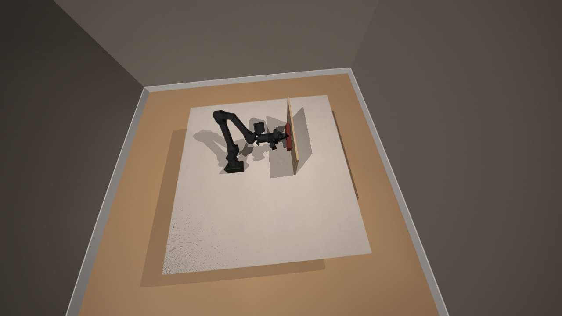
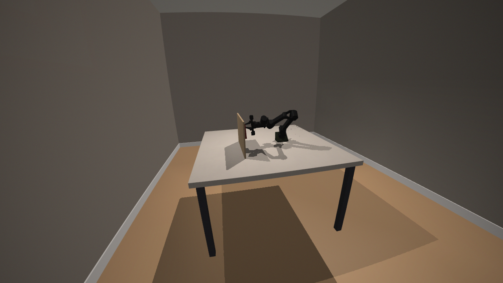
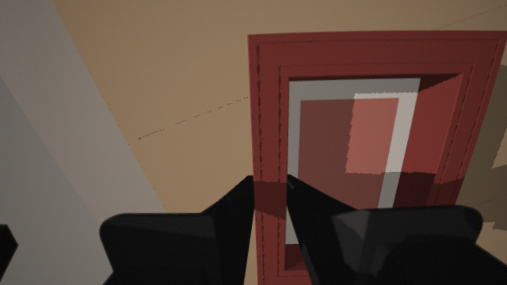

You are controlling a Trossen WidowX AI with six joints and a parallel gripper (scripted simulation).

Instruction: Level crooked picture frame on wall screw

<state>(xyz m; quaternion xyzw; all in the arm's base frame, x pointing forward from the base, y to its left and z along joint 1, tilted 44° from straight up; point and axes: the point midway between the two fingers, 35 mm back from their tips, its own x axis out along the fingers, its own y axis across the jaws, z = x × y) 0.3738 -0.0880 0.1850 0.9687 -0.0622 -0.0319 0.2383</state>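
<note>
Now: gripper tip 1 cm short of the red picture frame, 2 cm to the right of it and 5 cm above it. Also, from my gripper tip: tan wall panel (2 cm ahead, 2 cm to the left, 6 cm below).
</note>
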